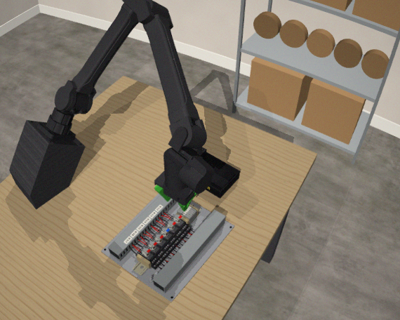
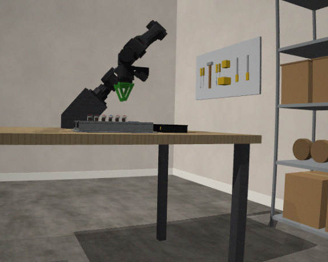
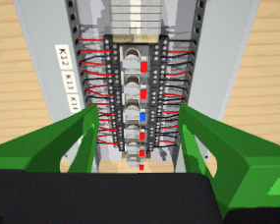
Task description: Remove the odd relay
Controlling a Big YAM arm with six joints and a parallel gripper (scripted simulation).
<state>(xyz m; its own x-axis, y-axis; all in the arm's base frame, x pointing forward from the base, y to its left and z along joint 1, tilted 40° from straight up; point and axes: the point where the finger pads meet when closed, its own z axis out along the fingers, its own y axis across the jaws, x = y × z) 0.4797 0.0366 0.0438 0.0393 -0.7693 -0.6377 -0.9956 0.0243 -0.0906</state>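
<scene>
My hand is 50 mm to the left of the grey relay and 90 mm above it. Round my hand: black tray 50 mm behind, 230 mm to the left, 120 mm below.
</scene>
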